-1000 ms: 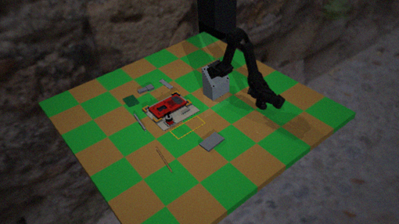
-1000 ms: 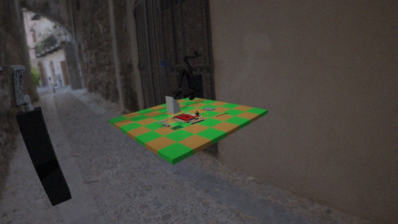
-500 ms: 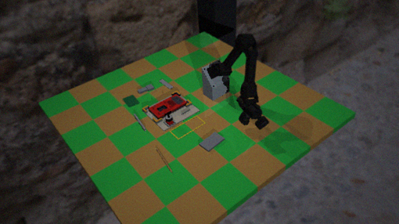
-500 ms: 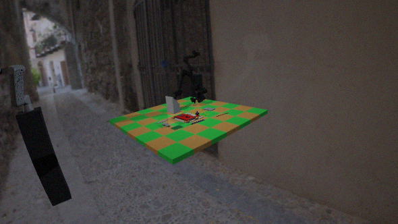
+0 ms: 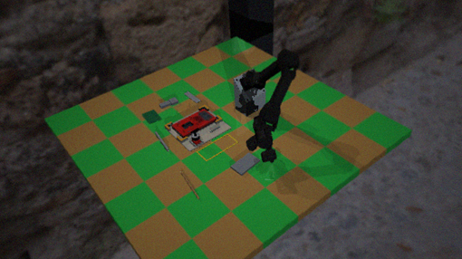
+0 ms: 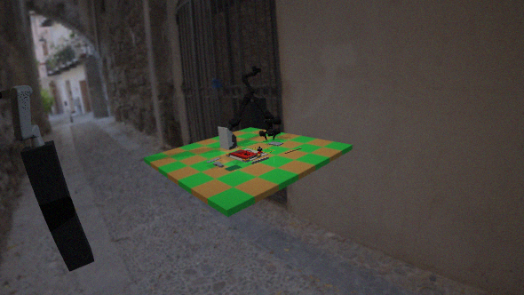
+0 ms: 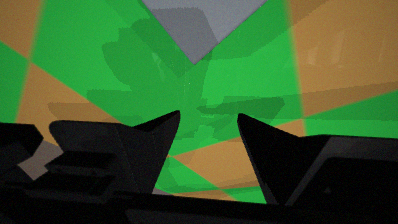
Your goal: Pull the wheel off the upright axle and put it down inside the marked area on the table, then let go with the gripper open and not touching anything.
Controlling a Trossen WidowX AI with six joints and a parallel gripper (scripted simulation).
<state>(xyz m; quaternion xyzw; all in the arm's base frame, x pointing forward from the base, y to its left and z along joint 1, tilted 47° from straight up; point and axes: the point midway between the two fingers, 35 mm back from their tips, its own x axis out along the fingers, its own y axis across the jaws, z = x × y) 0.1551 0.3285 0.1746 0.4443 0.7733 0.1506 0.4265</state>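
The grey plate is 110 mm ahead of my gripper tip and 50 mm to the right of it. Round my gripper tip: dark green tile: 630 mm to the right, 270 mm ahead; thin stick: 370 mm ahead, 100 mm to the right.
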